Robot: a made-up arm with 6 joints. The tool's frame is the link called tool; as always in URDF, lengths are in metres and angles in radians. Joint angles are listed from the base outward.
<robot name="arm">
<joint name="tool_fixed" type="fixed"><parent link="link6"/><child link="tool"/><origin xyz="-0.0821 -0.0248 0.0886" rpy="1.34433 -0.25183 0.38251"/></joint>
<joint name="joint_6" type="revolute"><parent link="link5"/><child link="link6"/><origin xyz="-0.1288 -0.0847 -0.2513"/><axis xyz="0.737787 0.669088 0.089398"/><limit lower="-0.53" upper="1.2"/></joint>
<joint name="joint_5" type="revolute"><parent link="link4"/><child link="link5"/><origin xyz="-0.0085 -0.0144 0.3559"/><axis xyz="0 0 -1"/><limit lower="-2.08" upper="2.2"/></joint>
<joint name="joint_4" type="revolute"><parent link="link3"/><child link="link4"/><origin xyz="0.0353 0.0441 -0.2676"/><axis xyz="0 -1 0"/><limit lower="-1.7" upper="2.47"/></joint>
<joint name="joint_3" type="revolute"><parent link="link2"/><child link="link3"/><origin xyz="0.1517 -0.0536 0.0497"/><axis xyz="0 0 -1"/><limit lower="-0.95" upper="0.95"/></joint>
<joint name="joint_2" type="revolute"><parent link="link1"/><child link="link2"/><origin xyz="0.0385 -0.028 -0.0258"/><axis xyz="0 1 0"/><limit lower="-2.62" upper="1.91"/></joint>
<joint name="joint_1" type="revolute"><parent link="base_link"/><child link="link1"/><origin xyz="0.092 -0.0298 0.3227"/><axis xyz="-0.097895 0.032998 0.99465"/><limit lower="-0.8" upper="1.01"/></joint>
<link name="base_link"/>
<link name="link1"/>
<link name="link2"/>
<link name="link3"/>
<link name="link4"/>
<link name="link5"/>
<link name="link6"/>
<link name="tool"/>
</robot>
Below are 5 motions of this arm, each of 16 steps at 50 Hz.
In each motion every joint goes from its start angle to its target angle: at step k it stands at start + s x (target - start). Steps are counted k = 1, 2, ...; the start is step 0. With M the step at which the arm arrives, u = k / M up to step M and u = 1 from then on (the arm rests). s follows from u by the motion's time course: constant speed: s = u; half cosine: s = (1 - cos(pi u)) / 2; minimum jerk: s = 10 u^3 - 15 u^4 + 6 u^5.
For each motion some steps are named. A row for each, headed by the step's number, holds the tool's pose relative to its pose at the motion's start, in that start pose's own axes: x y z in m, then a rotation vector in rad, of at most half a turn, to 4 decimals.
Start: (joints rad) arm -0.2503 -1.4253 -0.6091 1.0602 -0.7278 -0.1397
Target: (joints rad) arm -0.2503 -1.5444 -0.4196 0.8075 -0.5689 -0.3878
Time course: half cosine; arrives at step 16
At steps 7, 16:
7: 0.0182 0.0107 -0.0056 -0.0986 -0.0322 -0.0864
16: 0.0512 0.0217 -0.0177 -0.2614 -0.0733 -0.2225

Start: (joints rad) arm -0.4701 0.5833 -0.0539 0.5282 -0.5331 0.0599
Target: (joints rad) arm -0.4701 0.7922 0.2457 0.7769 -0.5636 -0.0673
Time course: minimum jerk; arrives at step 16
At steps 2, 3, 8, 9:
2: -0.0005 0.0005 -0.0020 -0.0046 -0.0028 -0.0012
3: -0.0013 0.0016 -0.0060 -0.0141 -0.0084 -0.0036
8: -0.0089 0.0174 -0.0609 -0.1500 -0.0717 -0.0488
9: -0.0096 0.0216 -0.0747 -0.1863 -0.0835 -0.0635

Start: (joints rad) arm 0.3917 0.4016 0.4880 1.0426 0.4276 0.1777
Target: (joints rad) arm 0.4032 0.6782 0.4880 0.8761 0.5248 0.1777
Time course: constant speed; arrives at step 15
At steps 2, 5, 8, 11, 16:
2: 0.0046 0.0149 0.0035 -0.0112 0.0084 -0.0533
5: 0.0128 0.0365 0.0082 -0.0301 0.0212 -0.1329
8: 0.0225 0.0570 0.0121 -0.0515 0.0341 -0.2119
11: 0.0336 0.0763 0.0151 -0.0753 0.0473 -0.2903
16: 0.0502 0.1000 0.0177 -0.1109 0.0654 -0.3936

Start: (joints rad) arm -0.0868 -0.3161 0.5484 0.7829 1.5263 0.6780
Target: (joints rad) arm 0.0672 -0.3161 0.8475 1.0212 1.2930 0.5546
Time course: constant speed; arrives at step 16
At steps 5, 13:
5: -0.0183 -0.0097 0.0165 0.0132 0.0557 0.0515
13: -0.0464 -0.0282 0.0429 0.0230 0.1499 0.1475

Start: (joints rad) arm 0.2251 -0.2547 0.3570 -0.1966 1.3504 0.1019
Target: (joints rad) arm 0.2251 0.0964 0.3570 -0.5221 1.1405 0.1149
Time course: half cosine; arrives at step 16
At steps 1, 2, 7, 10, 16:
1: 0.0005 0.0000 -0.0001 -0.0052 0.0033 -0.0022
2: 0.0019 -0.0001 -0.0005 -0.0207 0.0130 -0.0087
7: 0.0218 -0.0019 -0.0086 -0.2153 0.1343 -0.1026
10: 0.0395 -0.0061 -0.0184 -0.3647 0.2249 -0.1904
16: 0.0598 -0.0147 -0.0318 -0.5194 0.3145 -0.2970

